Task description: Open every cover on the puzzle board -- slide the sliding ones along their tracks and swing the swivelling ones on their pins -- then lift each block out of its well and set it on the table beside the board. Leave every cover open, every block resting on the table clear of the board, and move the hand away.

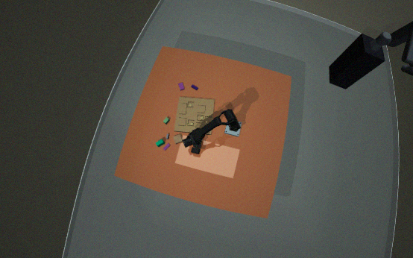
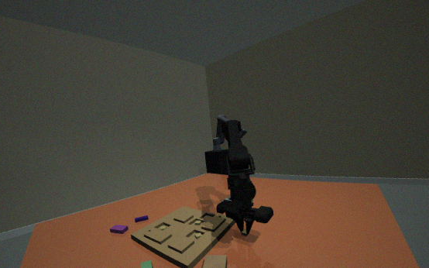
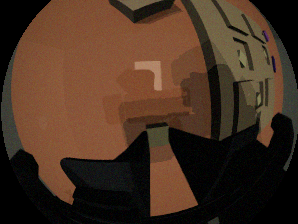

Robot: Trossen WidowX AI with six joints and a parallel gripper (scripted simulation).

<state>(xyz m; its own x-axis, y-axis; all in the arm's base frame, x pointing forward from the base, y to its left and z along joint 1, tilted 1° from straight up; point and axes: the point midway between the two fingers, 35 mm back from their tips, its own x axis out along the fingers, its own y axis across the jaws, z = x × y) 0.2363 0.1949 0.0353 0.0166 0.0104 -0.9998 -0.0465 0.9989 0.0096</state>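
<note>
Right now the tan puzzle board is 9 cm ahead of my gripper tip and 20 cm to the right of it. From my gripper tip the other things lie so: dark purple block: 16 cm ahead, 46 cm to the right, 2 cm below.
</note>
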